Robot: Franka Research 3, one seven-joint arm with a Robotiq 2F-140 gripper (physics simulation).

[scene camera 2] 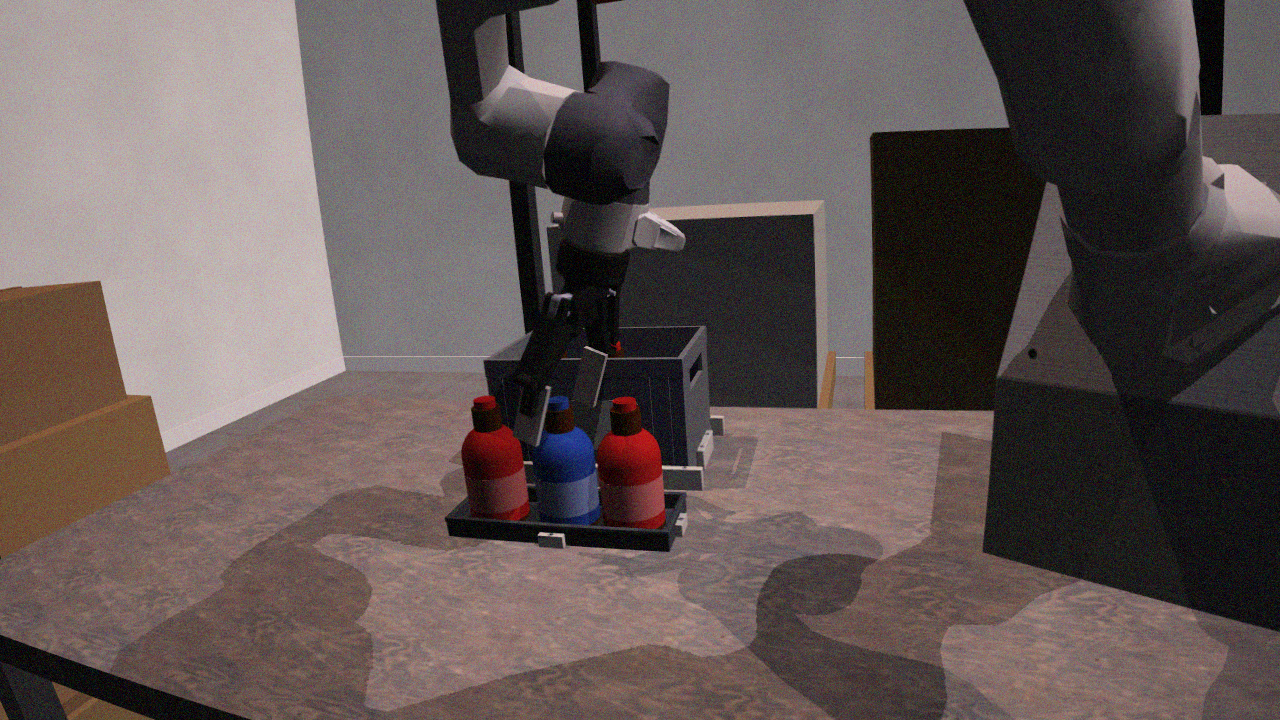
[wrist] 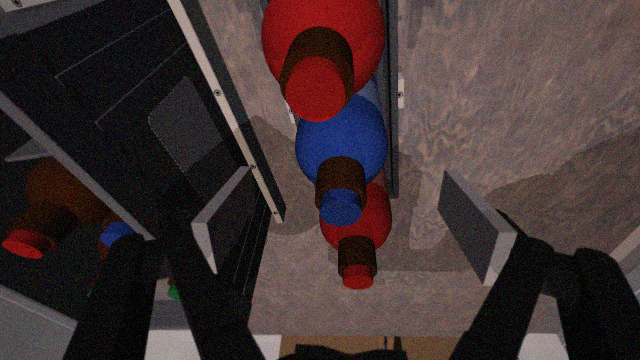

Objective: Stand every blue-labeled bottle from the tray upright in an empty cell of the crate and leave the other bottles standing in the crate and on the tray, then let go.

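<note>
In the black tray (scene camera 2: 617,536) (wrist: 392,125) stand three upright bottles. The blue-labeled bottle (scene camera 2: 565,461) (wrist: 345,135) is in the middle. A red bottle (scene camera 2: 493,461) (wrist: 356,220) stands on its left and another red bottle (scene camera 2: 630,456) (wrist: 322,20) on its right in the scene view. My gripper (scene camera 2: 562,396) (wrist: 344,188) is open and empty, tilted, with its fingertips near cap height by the blue bottle. In the wrist view, bottle caps lie between the spread pads. The dark crate (scene camera 2: 657,394) (wrist: 135,100) stands behind the tray. Inside are bottles with red (wrist: 22,244), blue (wrist: 116,233) and green caps (wrist: 173,291); my finger partly hides them.
White brackets (scene camera 2: 684,477) sit by the crate's base, and a small one (scene camera 2: 551,540) is at the tray's front. Cardboard boxes (scene camera 2: 71,447) are at the left. A grey block (scene camera 2: 1100,483) stands at the right beneath the arm.
</note>
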